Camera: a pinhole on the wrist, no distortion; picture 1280 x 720 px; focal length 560.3 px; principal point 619.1 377.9 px. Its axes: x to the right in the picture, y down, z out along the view. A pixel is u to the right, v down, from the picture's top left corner.
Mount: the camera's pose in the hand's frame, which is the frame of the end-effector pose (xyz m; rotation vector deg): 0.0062 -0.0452 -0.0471 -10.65 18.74 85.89
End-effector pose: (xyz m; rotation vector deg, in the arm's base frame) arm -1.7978 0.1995 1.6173 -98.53 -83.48 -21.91
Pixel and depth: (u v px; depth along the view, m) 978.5 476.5 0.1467
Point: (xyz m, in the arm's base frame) -1.7302 0.2467 1.5420
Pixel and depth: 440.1 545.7 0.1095
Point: -1.8594 0.2396 1.5788
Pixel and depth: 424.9 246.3 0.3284
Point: -1.8953 0.4907 1.5355
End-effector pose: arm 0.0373 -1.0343 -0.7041 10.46 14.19 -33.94
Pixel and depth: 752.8 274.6 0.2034
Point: 0.1481 -1.0474 -0.5962
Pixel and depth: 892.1 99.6 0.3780
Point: 0.4043 -1.0225 -0.5241
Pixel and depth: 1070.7 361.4 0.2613
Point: 0.2339 -0.8976 -0.5701
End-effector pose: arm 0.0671 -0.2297 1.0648 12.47 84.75 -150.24
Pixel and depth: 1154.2 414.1 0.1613
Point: 0.0732 -0.3565 0.9618
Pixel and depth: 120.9 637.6 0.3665
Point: 0.1376 -0.4676 1.4922
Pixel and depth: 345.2 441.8 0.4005
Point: 0.0315 -0.5194 1.3524
